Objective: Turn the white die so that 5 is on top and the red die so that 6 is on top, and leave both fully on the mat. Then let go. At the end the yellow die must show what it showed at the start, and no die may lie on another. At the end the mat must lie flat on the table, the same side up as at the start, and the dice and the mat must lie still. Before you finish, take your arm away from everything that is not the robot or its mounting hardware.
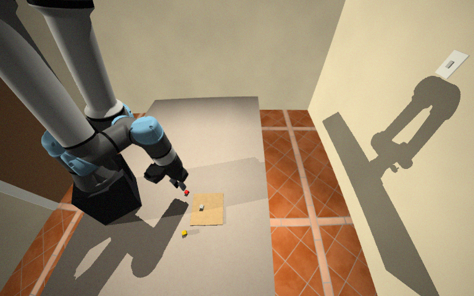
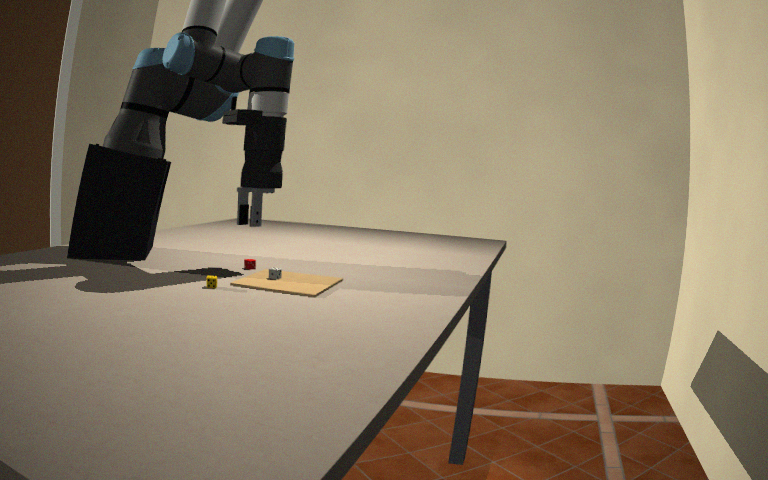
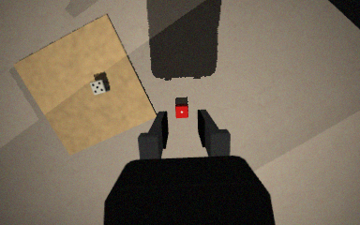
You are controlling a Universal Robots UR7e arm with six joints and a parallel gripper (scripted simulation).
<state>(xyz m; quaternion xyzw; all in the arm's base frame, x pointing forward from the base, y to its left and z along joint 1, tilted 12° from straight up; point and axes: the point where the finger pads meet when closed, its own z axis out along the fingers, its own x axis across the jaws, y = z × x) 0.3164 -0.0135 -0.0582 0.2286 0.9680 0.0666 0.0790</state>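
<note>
Now: hand 90 mm above the red die. The rest, counted from my hand: white die 80 mm below, 80 mm ahead, 70 mm to the right; then yellow die 170 mm to the right, 90 mm below, 10 mm ahead; then tan mat 100 mm ahead, 90 mm below, 80 mm to the right.
</note>
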